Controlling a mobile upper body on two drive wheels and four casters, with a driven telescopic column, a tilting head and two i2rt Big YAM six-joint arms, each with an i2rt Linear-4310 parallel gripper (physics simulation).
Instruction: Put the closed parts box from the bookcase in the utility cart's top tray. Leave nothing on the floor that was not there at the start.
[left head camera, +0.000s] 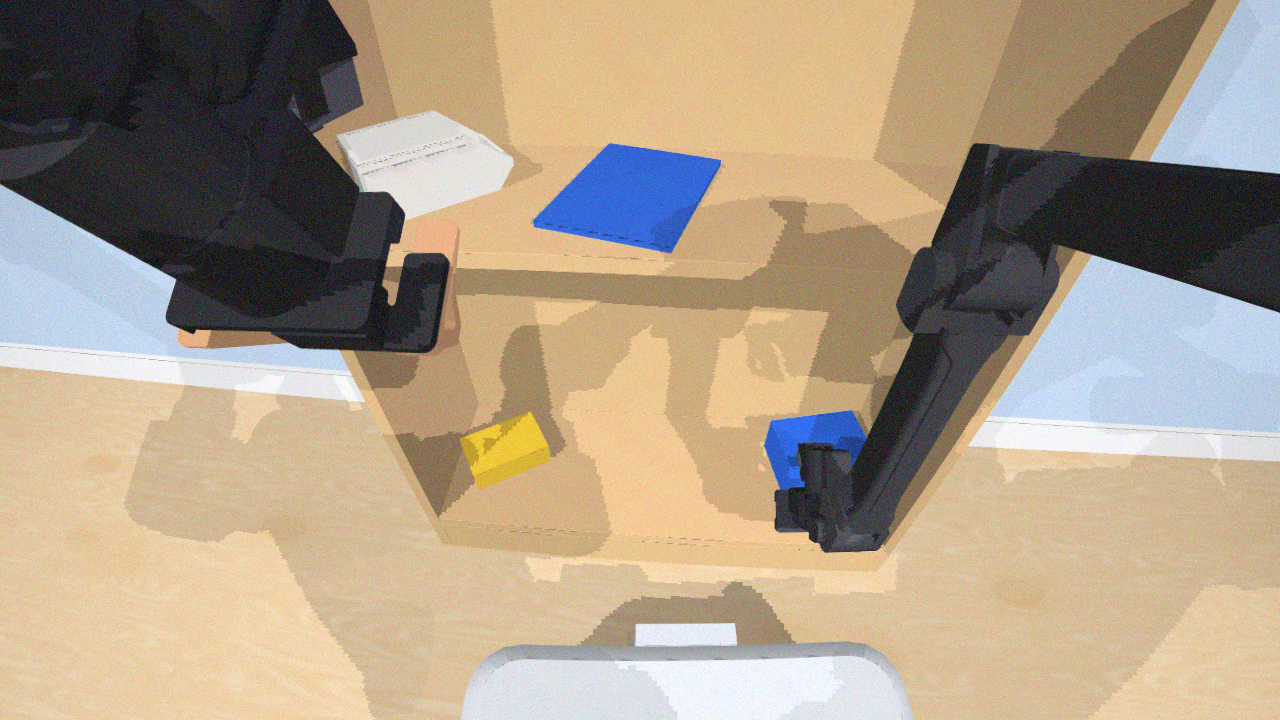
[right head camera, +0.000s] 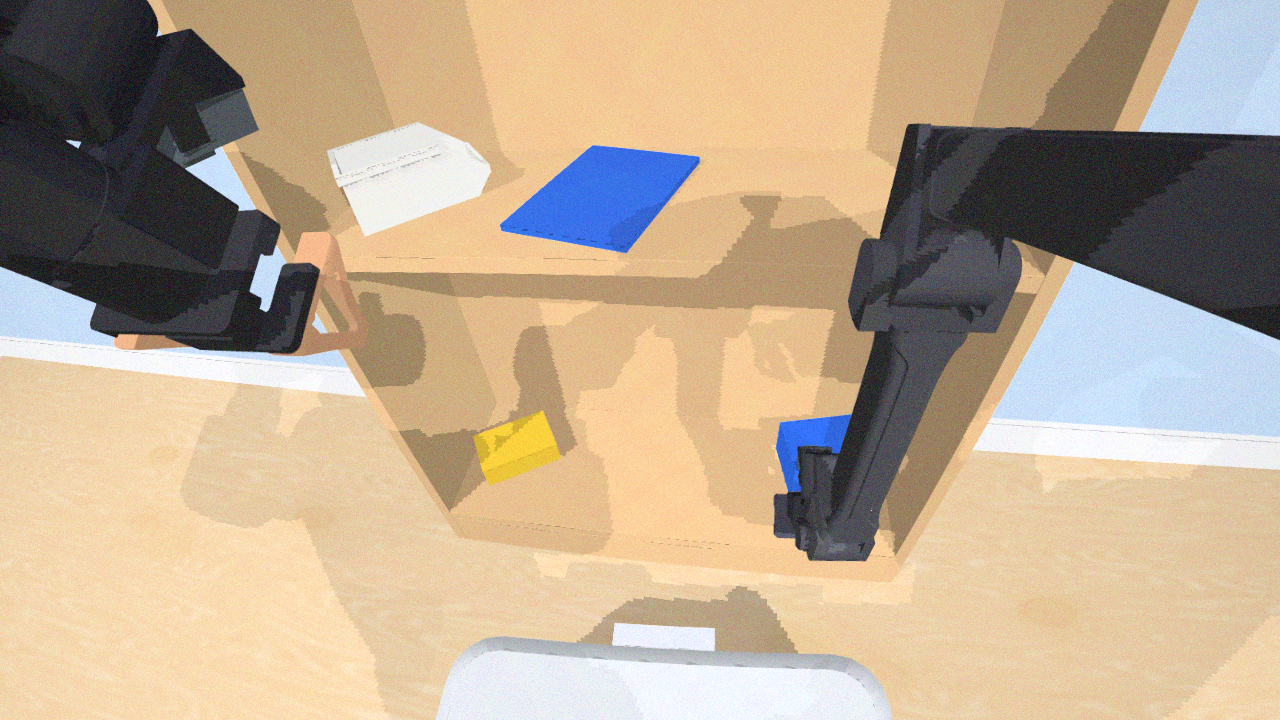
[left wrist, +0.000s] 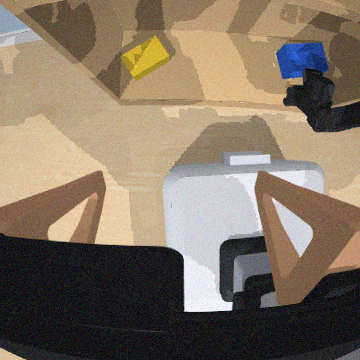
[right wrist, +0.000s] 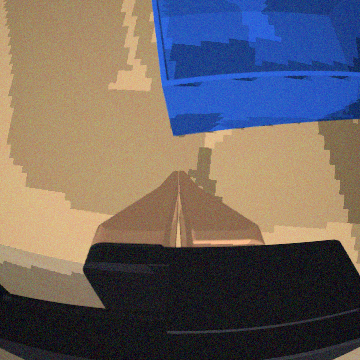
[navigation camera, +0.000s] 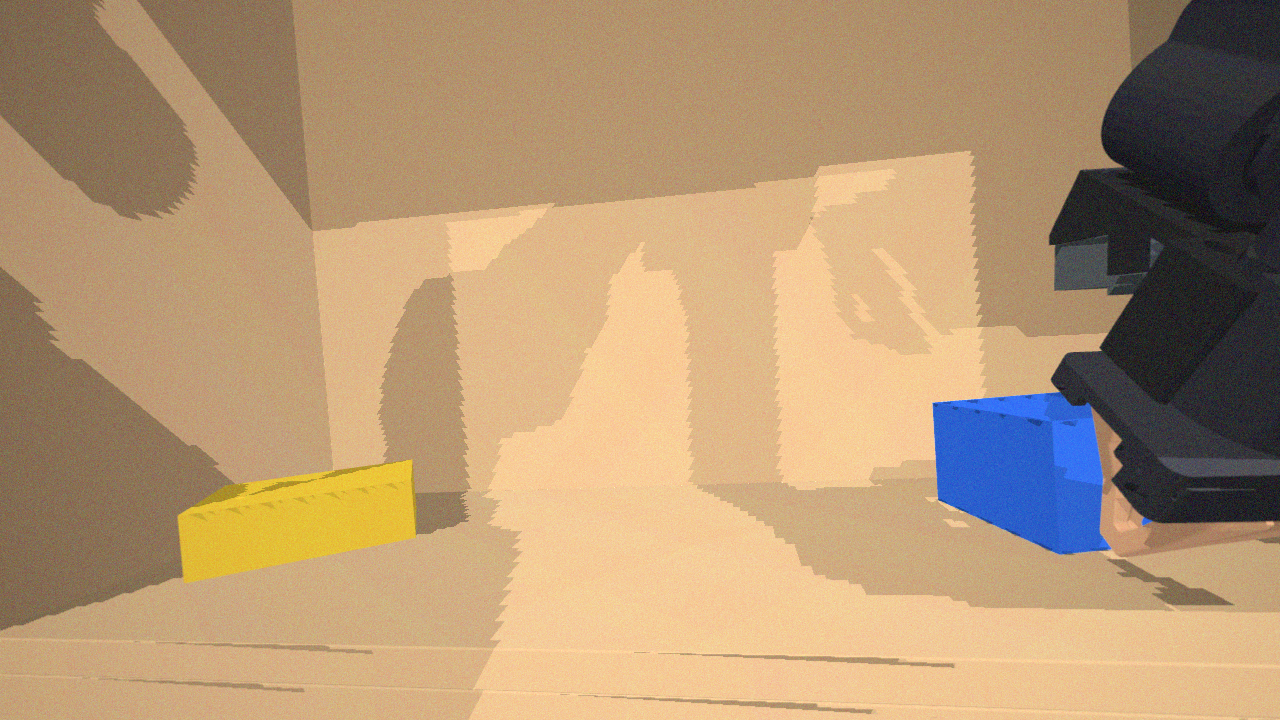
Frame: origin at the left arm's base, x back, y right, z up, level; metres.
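Seen in the pictures: left gripper, fingertip midpoint: (left head camera: 381, 332) (right head camera: 304, 334) (left wrist: 179, 178); right gripper, fingertip midpoint: (left wrist: 286, 85) (right wrist: 178, 179) (navigation camera: 1114, 544).
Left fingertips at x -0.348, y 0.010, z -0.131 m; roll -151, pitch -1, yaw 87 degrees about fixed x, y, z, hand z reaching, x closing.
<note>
A point is followed by its place in that frame.
An open-topped blue box (left head camera: 812, 429) @[x -0.742, y 0.494, z -0.722 m] (right head camera: 805, 434) @[x -0.736, y 0.455, z -0.722 m] (left wrist: 300, 60) @[x -0.705, y 0.509, z -0.754 m] (right wrist: 265, 100) @[x -0.634, y 0.469, z -0.707 m] (navigation camera: 993, 465) @[x -0.672, y 0.413, z -0.716 m] stands at the right of the bookcase's (left head camera: 662, 550) @[x -0.542, y 0.208, z -0.806 m] lower shelf. A yellow box (left head camera: 505, 447) @[x -0.691, y -0.073, z -0.710 m] (right head camera: 517, 447) @[x -0.685, y -0.067, z -0.710 m] (left wrist: 146, 57) @[x -0.693, y -0.071, z -0.711 m] (navigation camera: 299, 519) @[x -0.661, y -0.060, z -0.727 m] stands at the left of that shelf; I cannot tell whether its top is closed. My right gripper (right wrist: 178, 179) @[x -0.595, y 0.425, z -0.738 m] (navigation camera: 1109, 540) @[x -0.595, y 0.425, z -0.738 m] is shut and empty, low at the near side of the blue box, its tips apart from the box in the right wrist view. My left gripper (left wrist: 179, 178) @[x -0.348, y 0.010, z -0.131 m] is open and empty, high near the bookcase's left side. The utility cart does not show.
On the upper shelf lie a white object (left head camera: 429, 165) @[x -0.645, y -0.055, z -0.160 m] (right head camera: 411, 179) @[x -0.647, y -0.051, z -0.166 m] with a seam and a flat blue panel (left head camera: 631, 197) @[x -0.651, y 0.157, z -0.204 m] (right head camera: 604, 197) @[x -0.653, y 0.163, z -0.204 m]. A rounded white-grey body (left head camera: 572, 689) @[x -0.266, y 0.092, z -0.596 m] (right head camera: 554, 685) @[x -0.264, y 0.105, z -0.596 m] (left wrist: 210, 200) @[x -0.226, y 0.099, z -0.596 m] stands in front of the bookcase. The bookcase's side walls flank both arms.
</note>
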